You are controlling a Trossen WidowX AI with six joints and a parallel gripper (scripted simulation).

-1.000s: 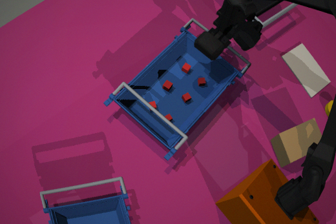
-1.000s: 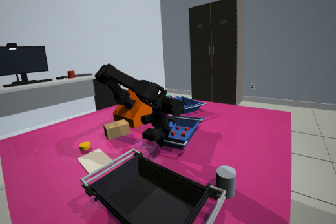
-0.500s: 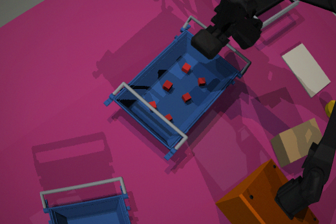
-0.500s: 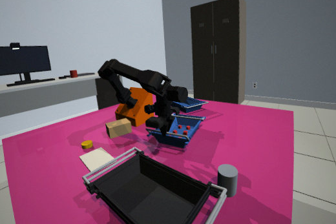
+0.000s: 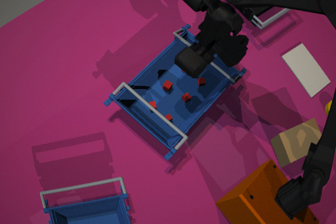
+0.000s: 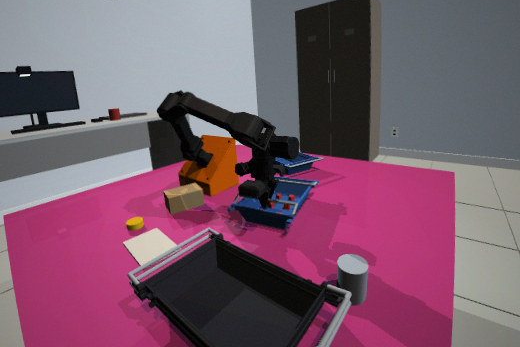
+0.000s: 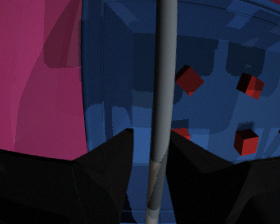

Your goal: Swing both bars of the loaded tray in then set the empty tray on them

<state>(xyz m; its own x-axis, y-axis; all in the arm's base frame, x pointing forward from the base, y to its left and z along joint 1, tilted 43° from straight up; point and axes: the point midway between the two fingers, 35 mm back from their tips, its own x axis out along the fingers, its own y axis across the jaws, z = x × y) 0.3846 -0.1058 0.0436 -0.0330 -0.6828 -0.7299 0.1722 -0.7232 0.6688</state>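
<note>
The blue tray is 220 mm behind my gripper tip, 480 mm to the left of it and 10 mm below it. Also, from my gripper tip: white card 190 mm behind, 270 mm to the right, 50 mm below; grey cylinder 290 mm ahead, 130 mm to the right, 20 mm below; cardboard box 320 mm behind, 60 mm to the right, 20 mm below.
</note>
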